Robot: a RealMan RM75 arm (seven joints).
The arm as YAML. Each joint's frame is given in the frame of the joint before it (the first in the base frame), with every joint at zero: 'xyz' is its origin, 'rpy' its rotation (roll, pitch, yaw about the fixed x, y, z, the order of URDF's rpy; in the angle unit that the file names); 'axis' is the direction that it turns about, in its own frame. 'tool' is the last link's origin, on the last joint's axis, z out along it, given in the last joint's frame.
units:
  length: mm
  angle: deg
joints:
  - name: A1
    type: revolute
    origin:
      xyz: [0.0, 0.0, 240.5]
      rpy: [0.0, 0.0, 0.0]
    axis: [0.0, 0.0, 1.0]
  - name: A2
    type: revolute
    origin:
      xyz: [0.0, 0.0, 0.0]
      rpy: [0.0, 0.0, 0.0]
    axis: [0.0, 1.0, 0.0]
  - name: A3
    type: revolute
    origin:
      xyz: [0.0, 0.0, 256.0]
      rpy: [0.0, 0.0, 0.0]
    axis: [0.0, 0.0, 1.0]
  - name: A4
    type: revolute
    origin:
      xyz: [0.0, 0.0, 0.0]
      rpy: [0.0, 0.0, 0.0]
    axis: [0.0, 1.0, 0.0]
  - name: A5
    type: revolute
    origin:
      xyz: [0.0, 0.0, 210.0]
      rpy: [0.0, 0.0, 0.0]
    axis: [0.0, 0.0, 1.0]
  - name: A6
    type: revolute
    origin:
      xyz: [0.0, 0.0, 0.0]
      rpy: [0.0, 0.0, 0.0]
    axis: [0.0, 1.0, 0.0]
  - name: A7
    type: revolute
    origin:
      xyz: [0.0, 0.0, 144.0]
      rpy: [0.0, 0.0, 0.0]
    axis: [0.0, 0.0, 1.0]
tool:
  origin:
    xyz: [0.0, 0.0, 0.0]
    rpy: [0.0, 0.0, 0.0]
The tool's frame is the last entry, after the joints.
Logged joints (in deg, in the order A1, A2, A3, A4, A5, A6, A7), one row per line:
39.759, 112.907, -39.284, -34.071, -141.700, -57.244, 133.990
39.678, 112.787, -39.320, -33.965, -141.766, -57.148, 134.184
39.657, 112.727, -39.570, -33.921, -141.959, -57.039, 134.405
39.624, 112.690, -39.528, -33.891, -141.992, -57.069, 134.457
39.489, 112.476, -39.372, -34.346, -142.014, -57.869, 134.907
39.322, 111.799, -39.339, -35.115, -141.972, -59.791, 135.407
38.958, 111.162, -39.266, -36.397, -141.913, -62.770, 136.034
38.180, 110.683, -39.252, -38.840, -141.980, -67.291, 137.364
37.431, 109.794, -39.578, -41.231, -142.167, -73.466, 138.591
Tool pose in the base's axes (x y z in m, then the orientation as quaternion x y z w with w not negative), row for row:
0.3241, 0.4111, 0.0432, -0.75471, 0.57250, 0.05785, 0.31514
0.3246, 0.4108, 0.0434, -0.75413, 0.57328, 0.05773, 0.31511
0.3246, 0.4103, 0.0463, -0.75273, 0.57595, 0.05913, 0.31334
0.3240, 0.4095, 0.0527, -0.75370, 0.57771, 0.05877, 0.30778
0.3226, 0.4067, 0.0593, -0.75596, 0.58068, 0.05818, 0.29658
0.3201, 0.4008, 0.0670, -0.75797, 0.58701, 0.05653, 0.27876
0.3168, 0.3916, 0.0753, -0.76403, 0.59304, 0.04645, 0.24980
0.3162, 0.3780, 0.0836, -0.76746, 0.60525, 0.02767, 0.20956
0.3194, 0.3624, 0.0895, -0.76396, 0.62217, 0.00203, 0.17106
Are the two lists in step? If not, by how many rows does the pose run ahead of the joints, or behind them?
The pose runs 2 rows ahead of the joints: the pose in row i belongs to the joints in row i + 2.
